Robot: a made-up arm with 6 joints. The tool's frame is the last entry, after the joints. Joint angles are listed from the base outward.
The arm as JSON. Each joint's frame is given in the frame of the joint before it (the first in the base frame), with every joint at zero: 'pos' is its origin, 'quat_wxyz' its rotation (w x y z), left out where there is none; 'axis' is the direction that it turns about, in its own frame. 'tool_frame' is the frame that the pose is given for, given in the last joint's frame.
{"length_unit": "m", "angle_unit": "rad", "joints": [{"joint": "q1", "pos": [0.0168, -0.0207, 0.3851], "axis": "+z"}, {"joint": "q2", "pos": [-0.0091, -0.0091, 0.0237], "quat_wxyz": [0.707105, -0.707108, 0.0, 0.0], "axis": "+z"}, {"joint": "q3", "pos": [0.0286, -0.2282, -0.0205], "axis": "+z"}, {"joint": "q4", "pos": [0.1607, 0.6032, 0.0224], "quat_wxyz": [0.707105, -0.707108, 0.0, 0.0], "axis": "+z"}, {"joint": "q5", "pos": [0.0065, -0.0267, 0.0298], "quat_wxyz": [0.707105, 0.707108, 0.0, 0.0], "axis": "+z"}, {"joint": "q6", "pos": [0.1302, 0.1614, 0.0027], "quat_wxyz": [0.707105, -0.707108, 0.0, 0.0], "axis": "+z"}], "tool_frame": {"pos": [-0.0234, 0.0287, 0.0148], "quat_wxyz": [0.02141, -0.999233, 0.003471, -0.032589]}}
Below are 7 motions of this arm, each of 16 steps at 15 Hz.
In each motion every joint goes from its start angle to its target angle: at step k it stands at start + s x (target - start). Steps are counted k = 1, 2, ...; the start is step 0. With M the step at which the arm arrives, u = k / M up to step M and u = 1 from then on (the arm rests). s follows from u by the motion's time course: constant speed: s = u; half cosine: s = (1 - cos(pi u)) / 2; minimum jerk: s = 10 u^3 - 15 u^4 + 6 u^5.
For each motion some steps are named. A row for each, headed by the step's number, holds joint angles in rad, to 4 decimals.
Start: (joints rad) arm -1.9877 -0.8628 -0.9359 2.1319 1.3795 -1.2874
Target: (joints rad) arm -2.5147 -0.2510 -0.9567 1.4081 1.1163 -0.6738
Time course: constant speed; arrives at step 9
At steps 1, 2, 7, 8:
1: -2.0463 -0.7948 -0.9382 2.0515 1.3503 -1.2192
2: -2.1048 -0.7268 -0.9405 1.9711 1.3210 -1.1510
7: -2.3976 -0.3870 -0.9521 1.5689 1.1748 -0.8102
8: -2.4561 -0.3190 -0.9544 1.4885 1.1455 -0.7420

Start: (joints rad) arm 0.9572 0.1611 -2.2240 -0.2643 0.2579 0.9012
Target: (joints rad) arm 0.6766 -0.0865 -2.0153 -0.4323 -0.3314 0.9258
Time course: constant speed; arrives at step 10
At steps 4, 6, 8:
4: 0.8450 0.0621 -2.1405 -0.3315 0.0222 0.9110
6: 0.7888 0.0125 -2.0988 -0.3651 -0.0957 0.9160
8: 0.7327 -0.0370 -2.0570 -0.3987 -0.2135 0.9209

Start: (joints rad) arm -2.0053 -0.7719 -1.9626 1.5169 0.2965 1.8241
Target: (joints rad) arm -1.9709 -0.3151 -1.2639 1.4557 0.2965 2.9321
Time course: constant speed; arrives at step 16
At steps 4, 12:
4: -1.9967 -0.6577 -1.7879 1.5016 0.2965 2.1011
12: -1.9795 -0.4293 -1.4386 1.4710 0.2965 2.6551

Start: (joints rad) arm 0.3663 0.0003 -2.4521 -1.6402 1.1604 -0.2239
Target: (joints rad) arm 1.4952 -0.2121 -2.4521 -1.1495 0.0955 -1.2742
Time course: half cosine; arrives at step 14
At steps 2, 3, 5, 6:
2: 0.4222 -0.0102 -2.4521 -1.6159 1.1077 -0.2759
3: 0.4894 -0.0229 -2.4521 -1.5867 1.0442 -0.3385
5: 0.6858 -0.0598 -2.4521 -1.5013 0.8590 -0.5212
6: 0.8051 -0.0823 -2.4521 -1.4494 0.7464 -0.6322

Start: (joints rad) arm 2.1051 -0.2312 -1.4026 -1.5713 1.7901 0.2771
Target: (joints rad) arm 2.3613 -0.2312 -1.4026 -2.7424 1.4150 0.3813
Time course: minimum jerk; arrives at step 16
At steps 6, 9, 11, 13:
6: 2.1756 -0.2312 -1.4026 -1.8936 1.6869 0.3058
9: 2.2629 -0.2312 -1.4026 -2.2927 1.5590 0.3413
11: 2.3152 -0.2312 -1.4026 -2.5316 1.4825 0.3625
13: 2.3488 -0.2312 -1.4026 -2.6853 1.4333 0.3762

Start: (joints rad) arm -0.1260 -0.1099 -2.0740 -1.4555 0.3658 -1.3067
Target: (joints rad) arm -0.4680 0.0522 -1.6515 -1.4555 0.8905 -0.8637
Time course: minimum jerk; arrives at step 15
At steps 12, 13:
12: -0.4482 0.0428 -1.6760 -1.4555 0.8601 -0.8894
13: -0.4614 0.0491 -1.6596 -1.4555 0.8804 -0.8722

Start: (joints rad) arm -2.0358 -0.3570 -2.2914 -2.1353 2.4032 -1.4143
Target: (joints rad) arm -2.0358 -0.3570 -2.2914 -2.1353 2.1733 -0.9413
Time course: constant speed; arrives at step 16
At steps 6, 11, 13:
6: -2.0358 -0.3570 -2.2914 -2.1353 2.3170 -1.2369
11: -2.0358 -0.3570 -2.2914 -2.1353 2.2451 -1.0891
13: -2.0358 -0.3570 -2.2914 -2.1353 2.2164 -1.0300

